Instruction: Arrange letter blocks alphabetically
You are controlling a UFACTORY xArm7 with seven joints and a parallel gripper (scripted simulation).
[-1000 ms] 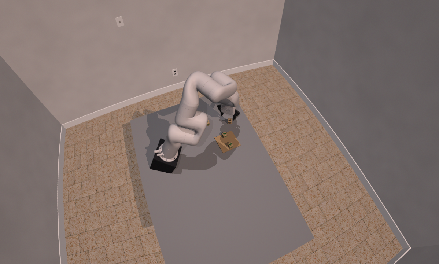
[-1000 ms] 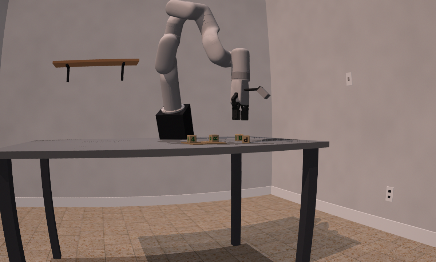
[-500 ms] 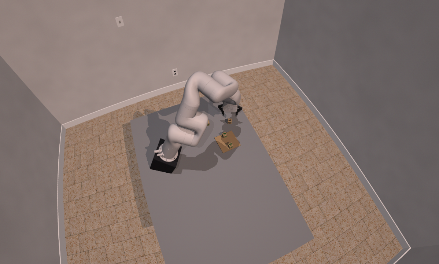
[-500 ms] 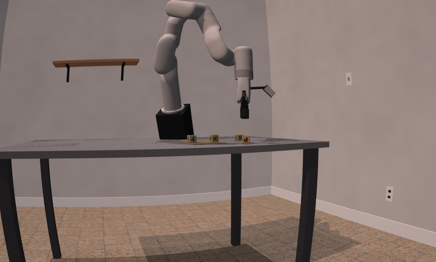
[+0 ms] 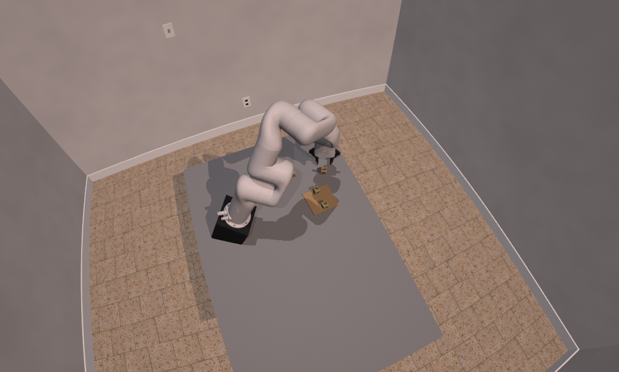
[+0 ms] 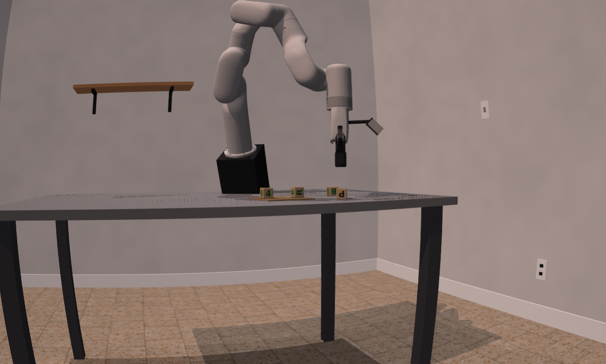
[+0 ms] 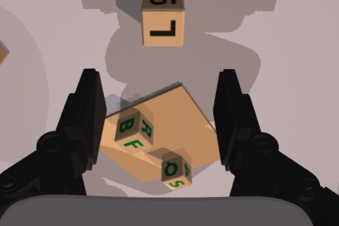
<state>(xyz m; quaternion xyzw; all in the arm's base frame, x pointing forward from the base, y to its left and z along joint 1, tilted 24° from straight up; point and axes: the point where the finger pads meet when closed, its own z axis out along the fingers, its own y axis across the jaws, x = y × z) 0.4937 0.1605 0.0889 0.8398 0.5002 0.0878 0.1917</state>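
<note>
My gripper is now 90 mm above the wooden block. Round my hand: mat (140 mm to the right, 110 mm below, 90 mm behind).
</note>
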